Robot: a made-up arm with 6 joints.
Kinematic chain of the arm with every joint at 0, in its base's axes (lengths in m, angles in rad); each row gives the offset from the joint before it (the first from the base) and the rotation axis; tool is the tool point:
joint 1: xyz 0 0 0.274 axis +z
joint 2: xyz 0 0 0 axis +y
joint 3: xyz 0 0 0.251 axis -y
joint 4: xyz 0 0 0 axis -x
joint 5: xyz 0.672 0 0 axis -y
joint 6: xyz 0 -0.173 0 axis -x
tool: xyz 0 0 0
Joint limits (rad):
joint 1: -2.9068..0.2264
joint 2: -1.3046..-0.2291
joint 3: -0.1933..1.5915
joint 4: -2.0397..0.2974
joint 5: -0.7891..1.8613
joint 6: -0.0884..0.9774
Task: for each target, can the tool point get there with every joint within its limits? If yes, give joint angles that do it. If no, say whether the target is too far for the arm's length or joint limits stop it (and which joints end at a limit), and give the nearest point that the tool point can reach.
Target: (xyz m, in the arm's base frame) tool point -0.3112 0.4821 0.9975
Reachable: yes | joints -1.2925 -0.9592 1.2150 -0.2686 1.1892 0.8521
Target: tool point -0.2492 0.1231 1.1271
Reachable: yes | joints -1.1300 -0.7561 0.8937 -0.0443 0.4497 0.3586
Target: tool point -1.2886 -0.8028 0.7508
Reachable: no: too far | nearest point -0.8148 -0.3652 0.5649 | short by 0.671 m
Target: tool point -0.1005 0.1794 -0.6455
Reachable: no: joint limits stop it (at a limit: joint 1, joint 2, joint 3) | nearest point -0.6104 -0.1163 0.3720 | short by 1.176 m
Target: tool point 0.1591 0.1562 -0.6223
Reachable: no: joint limits stop it (at a limit: joint 1, joint 2, joint 3) | nearest point 0.6010 0.1563 0.3705 | short by 1.087 m
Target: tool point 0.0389 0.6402 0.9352
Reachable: yes | joints -1.8894 -1.0865 1.1991 -0.3311 0.7438 0.7033
